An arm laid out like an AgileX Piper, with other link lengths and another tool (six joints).
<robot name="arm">
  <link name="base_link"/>
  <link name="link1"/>
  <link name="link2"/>
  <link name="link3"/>
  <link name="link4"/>
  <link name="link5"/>
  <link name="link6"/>
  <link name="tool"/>
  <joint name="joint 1" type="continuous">
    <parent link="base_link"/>
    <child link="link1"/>
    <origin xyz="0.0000 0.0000 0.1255" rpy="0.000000 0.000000 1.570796"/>
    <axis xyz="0 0 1"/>
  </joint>
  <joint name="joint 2" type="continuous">
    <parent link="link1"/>
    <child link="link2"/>
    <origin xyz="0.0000 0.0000 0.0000" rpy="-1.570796 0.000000 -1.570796"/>
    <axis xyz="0 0 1"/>
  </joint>
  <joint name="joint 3" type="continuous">
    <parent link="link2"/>
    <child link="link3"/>
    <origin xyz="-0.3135 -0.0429 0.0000" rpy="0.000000 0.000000 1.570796"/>
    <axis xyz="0 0 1"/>
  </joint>
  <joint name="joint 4" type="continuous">
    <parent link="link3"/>
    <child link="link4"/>
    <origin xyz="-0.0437 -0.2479 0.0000" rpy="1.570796 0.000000 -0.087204"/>
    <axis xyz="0 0 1"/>
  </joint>
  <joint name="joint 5" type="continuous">
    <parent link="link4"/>
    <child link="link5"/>
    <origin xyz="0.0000 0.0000 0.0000" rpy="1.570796 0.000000 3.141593"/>
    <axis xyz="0 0 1"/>
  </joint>
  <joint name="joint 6" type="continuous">
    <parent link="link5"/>
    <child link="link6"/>
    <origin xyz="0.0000 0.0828 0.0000" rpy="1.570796 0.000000 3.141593"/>
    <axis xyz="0 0 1"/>
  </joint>
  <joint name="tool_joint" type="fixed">
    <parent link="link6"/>
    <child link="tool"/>
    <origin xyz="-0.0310 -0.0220 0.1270" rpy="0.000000 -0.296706 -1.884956"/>
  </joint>
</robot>
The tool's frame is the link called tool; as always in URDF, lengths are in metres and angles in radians. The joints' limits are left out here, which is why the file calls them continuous.
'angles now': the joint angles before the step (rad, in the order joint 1, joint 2, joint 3, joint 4, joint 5, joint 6). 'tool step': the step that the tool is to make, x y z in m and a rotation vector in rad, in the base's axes. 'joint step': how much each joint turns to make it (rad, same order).
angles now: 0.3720, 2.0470, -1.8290, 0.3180, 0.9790, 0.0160
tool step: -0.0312, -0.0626, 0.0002, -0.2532, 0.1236, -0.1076
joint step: -0.0010, -0.0532, 0.0014, -0.2690, 0.2318, 0.1920
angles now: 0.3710, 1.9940, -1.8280, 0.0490, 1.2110, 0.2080
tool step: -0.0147, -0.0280, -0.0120, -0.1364, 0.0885, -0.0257
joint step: -0.0001, 0.0119, 0.0024, -0.1030, 0.1177, 0.0349
